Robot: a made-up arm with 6 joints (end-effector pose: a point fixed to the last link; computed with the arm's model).
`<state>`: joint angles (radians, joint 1 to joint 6).
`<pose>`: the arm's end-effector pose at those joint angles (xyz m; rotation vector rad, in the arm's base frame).
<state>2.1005 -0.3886 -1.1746 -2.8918 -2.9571 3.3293</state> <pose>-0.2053 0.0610 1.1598 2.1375 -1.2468 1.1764</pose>
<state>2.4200 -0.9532 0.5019 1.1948 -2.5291 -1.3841</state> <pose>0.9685 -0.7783 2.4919 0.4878 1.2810 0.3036</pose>
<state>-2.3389 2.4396 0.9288 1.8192 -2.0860 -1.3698</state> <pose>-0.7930 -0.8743 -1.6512 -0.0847 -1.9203 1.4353</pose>
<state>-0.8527 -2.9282 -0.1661 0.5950 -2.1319 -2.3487</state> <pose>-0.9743 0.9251 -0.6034 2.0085 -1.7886 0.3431</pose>
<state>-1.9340 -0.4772 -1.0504 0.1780 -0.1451 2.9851</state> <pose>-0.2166 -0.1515 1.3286 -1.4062 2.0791 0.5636</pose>
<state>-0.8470 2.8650 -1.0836 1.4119 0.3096 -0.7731</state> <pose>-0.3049 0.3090 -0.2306 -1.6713 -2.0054 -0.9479</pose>
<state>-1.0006 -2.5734 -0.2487 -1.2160 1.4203 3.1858</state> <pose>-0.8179 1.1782 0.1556 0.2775 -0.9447 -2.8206</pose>
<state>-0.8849 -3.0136 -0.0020 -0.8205 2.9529 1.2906</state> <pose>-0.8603 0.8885 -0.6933 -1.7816 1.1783 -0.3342</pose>
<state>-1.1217 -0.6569 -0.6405 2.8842 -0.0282 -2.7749</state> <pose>0.1949 -0.0681 1.7943 -0.1219 0.0227 -1.1299</pose>
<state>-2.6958 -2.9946 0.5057 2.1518 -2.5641 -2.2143</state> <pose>1.0932 0.4305 -1.4285 -0.0218 -2.4645 1.9028</pose>
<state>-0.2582 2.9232 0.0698 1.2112 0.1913 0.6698</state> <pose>-0.6464 0.1158 -1.3552 -0.0441 1.5423 2.0686</pose>
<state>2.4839 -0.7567 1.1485 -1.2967 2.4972 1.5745</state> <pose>1.0087 -0.7275 2.6939 1.2913 1.3926 -0.2672</pose>
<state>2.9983 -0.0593 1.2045 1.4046 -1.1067 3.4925</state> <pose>-0.0861 0.0377 3.1076 1.9501 1.9900 1.1054</pose>
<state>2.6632 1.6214 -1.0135 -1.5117 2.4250 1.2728</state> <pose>-0.4368 0.2365 0.0885 -1.3017 -2.0649 0.4644</pose>
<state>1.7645 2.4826 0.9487 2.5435 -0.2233 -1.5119</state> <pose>-0.3234 1.0004 -1.6986 -1.9580 0.0906 1.8832</pose>
